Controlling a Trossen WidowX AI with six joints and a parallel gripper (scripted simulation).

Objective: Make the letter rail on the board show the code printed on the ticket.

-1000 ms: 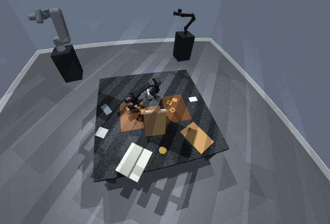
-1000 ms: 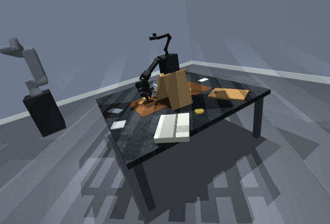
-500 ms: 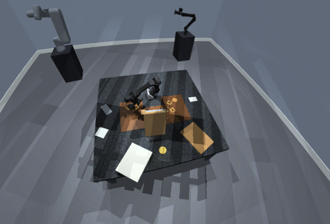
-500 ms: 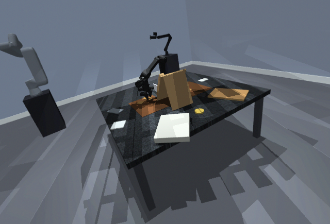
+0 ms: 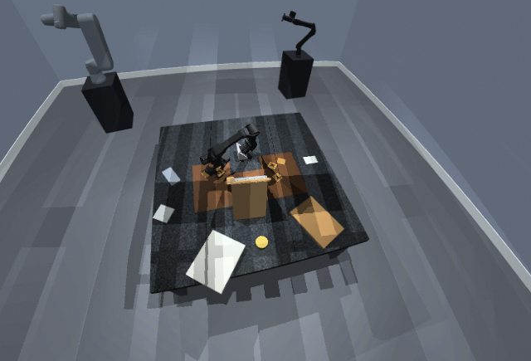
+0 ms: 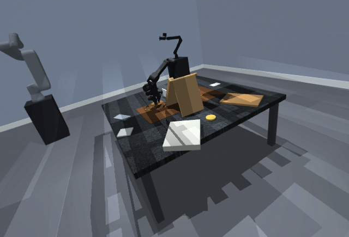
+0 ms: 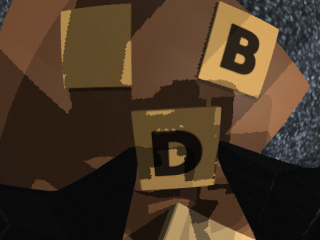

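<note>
The white ticket is 210 mm to the left of my gripper tip, 150 mm ahead of it and 50 mm above it. From my gripper tip the other things lie so: white box 580 mm ahead, 150 mm to the right, 10 mm below; brown mat 190 mm to the left, 60 mm ahead, 30 mm below; flat tan slab 550 mm ahead, 490 mm to the left, 20 mm below.
</note>
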